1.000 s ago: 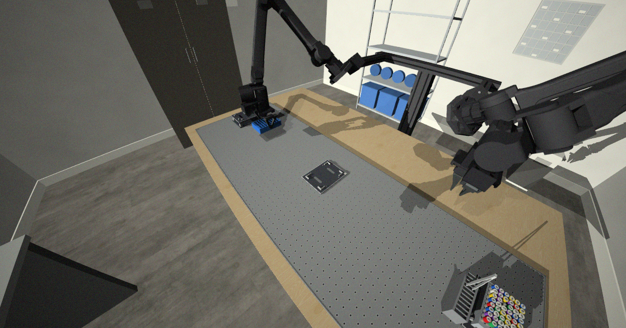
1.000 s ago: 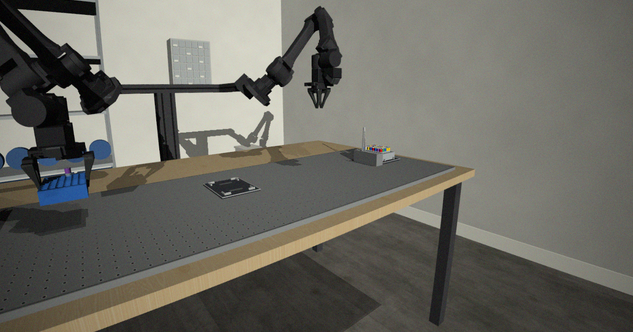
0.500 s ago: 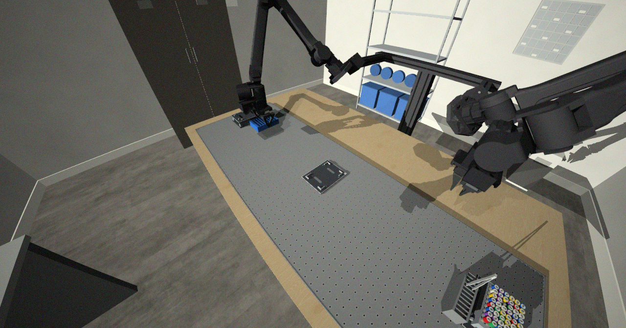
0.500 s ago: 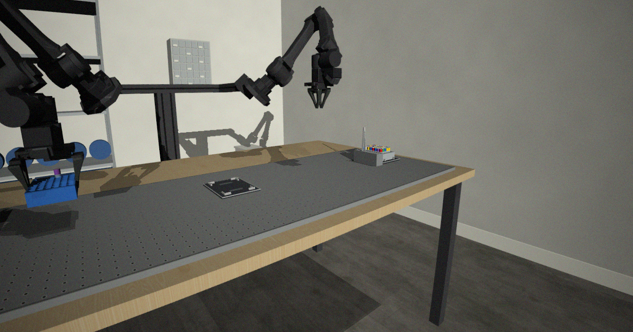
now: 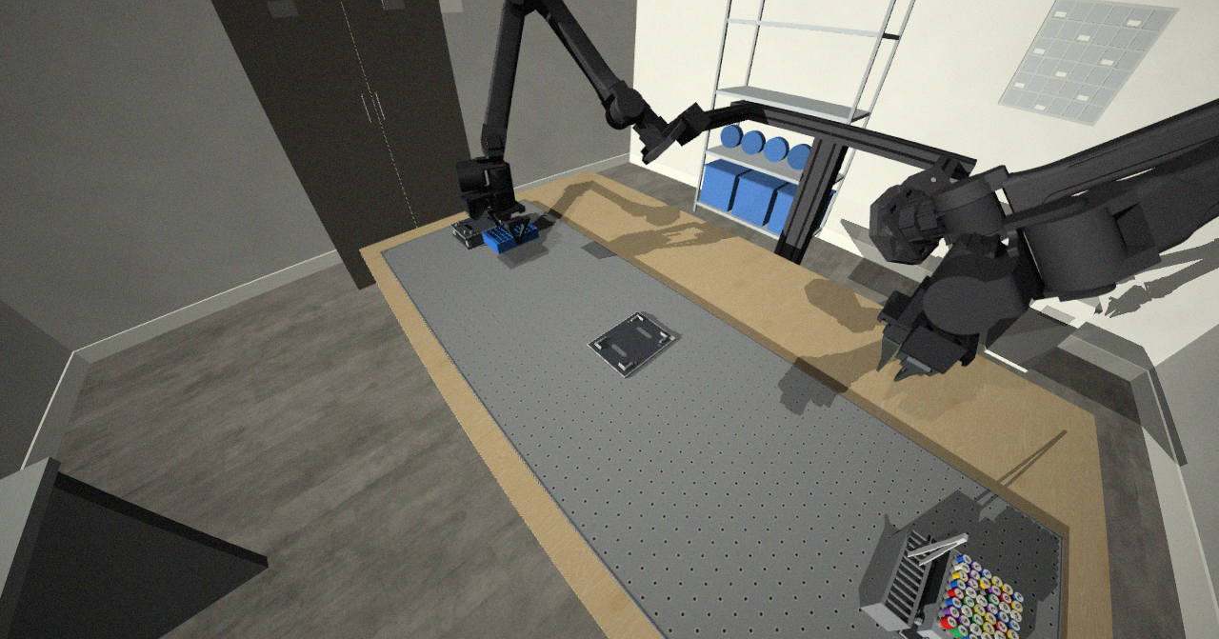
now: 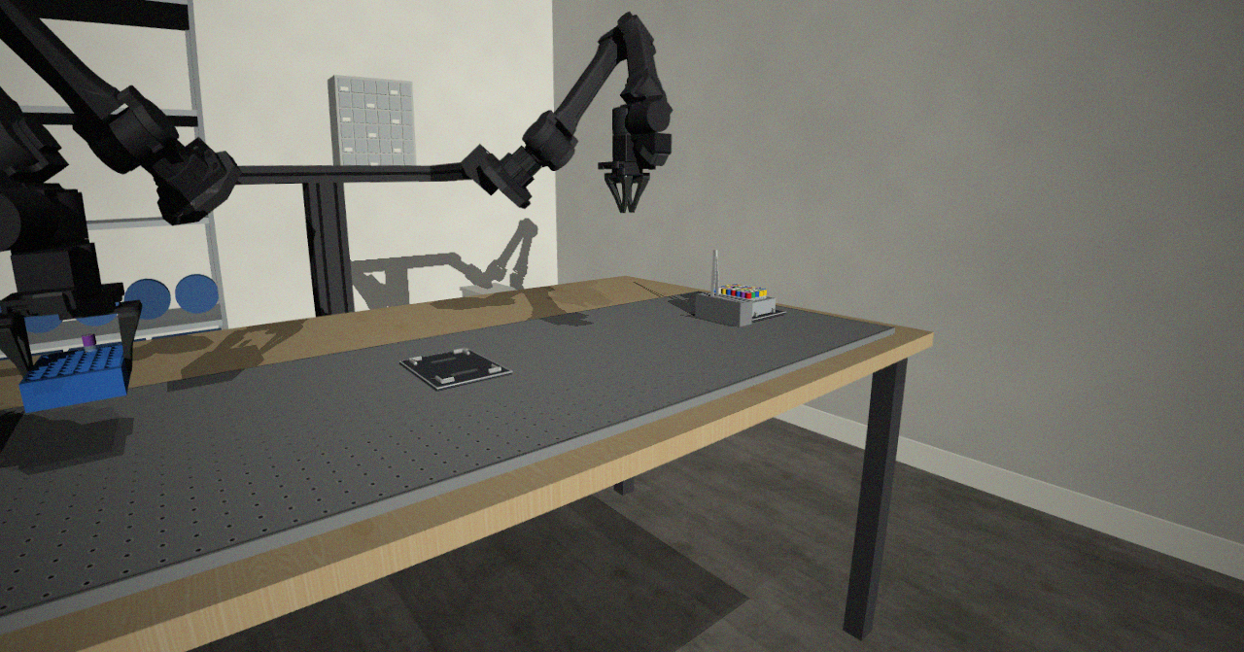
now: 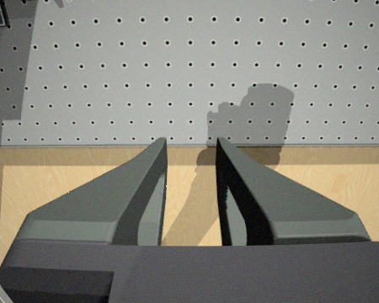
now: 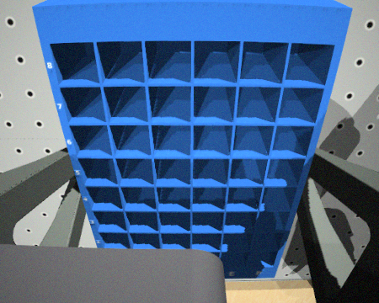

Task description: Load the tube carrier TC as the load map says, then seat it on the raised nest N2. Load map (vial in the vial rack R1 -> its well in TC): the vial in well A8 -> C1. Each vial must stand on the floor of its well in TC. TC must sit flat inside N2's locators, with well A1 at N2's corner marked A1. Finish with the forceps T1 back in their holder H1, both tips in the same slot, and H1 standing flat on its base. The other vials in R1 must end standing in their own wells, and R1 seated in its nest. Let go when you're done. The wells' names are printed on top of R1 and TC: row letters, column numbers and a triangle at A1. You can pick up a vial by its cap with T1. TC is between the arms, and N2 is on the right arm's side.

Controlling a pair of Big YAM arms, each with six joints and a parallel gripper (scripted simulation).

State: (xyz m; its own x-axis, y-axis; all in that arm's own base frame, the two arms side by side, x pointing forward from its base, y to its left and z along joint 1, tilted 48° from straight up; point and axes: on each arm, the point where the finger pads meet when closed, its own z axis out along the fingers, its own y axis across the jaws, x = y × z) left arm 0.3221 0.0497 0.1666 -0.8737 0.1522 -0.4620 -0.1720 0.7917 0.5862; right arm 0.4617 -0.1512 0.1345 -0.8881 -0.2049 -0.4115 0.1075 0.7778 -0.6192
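Right now my right hand is 220 mm to the left of the raised nest N2, 60 mm above it and 10 mm past it. Also, from my right hand: grey slotted holder H1: 1030 mm to the left, 80 mm below, 40 mm ahead; blue tube carrier TC: right at my right hand; purple-capped vial: 50 mm behind, 10 mm to the left, 10 mm above.
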